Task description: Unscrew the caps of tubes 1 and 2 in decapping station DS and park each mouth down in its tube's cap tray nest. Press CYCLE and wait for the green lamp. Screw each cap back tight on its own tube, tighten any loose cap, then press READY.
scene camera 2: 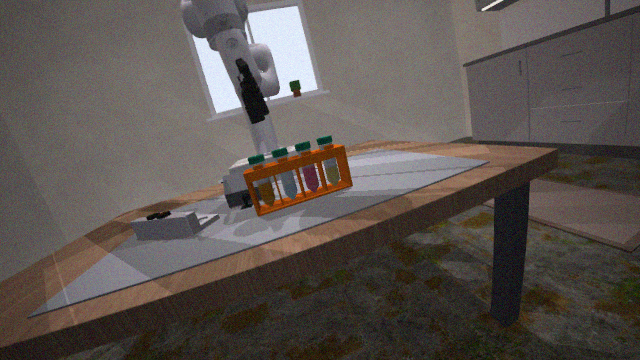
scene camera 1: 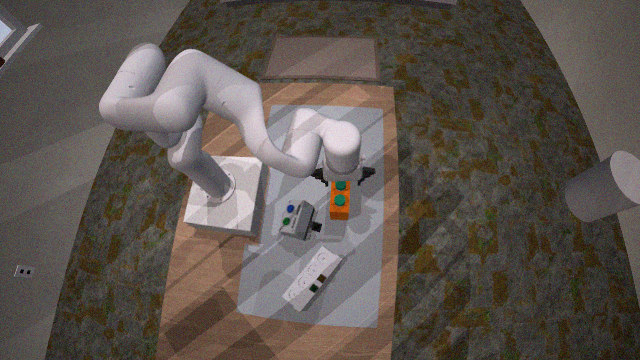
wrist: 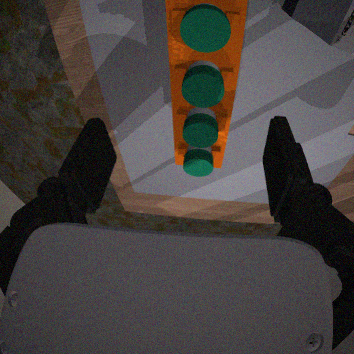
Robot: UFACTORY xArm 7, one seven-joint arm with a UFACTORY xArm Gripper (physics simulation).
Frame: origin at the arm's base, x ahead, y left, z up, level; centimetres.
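Seen in the pictures: gripper, fingertip midpoint: (scene camera 2: 260, 119) (scene camera 1: 342, 181) (wrist: 185, 135); arm's base, origin of the base link: (scene camera 2: 269, 153) (scene camera 1: 219, 186).
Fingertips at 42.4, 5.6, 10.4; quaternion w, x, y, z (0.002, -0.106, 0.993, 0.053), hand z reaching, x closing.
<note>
Pixels of each thing's top centre, then the offset from my fingertips to it, as dx, dy, dz. "*": a spot on its surface instead. Level surfaces: height alone.
- orange rack, middle of its top: (wrist: 201, 102) (scene camera 2: 292, 154) (scene camera 1: 341, 178) -1.3, +4.5, -8.8
- grey box, middle of its top: (scene camera 2: 244, 169) (scene camera 1: 294, 215) -13.6, -9.9, -10.7
- blue button, middle of its top: (scene camera 1: 290, 207) -15.7, -7.5, -11.6
- green button, middle of its top: (scene camera 1: 286, 220) -16.0, -11.9, -11.6
- white block, middle of its top: (scene camera 2: 168, 208) (scene camera 1: 310, 278) -4.5, -28.3, -13.7
- black part, surface spot: (scene camera 2: 240, 200) * -9.4, -12.3, -17.7
- grey-blue mat, its level: dz -19.1
- wooden table, its level: dz -19.4
My gripper (scene camera 1: 343, 183) (scene camera 2: 257, 121) (wrist: 185, 135) is open and empty, high above an orange rack (scene camera 1: 339, 214) (scene camera 2: 347, 167) (wrist: 235, 45). The rack holds a row of upright tubes with amber, pale blue, magenta and yellow contents. Their green caps (scene camera 1: 339, 200) (scene camera 2: 280, 153) (wrist: 202, 86) are all on; tube numbers are not readable. The row runs lengthwise between the fingers in the wrist view. A grey box (scene camera 1: 306, 220) (scene camera 2: 235, 187) with a blue button (scene camera 1: 290, 208) and a green button (scene camera 1: 286, 221) stands beside the rack. A white block (scene camera 1: 306, 282) (scene camera 2: 175, 226) has circle markings and dark green and brown squares.
The grey box has a black part (scene camera 1: 316, 227) (scene camera 2: 240, 200) jutting out on its rack side. A grey-blue mat (scene camera 1: 350, 305) (scene camera 2: 400, 167) lies under the rack, box and block on the wooden table (scene camera 1: 200, 320) (scene camera 2: 530, 156). The arm's white base (scene camera 1: 220, 215) stands left of the mat.
</note>
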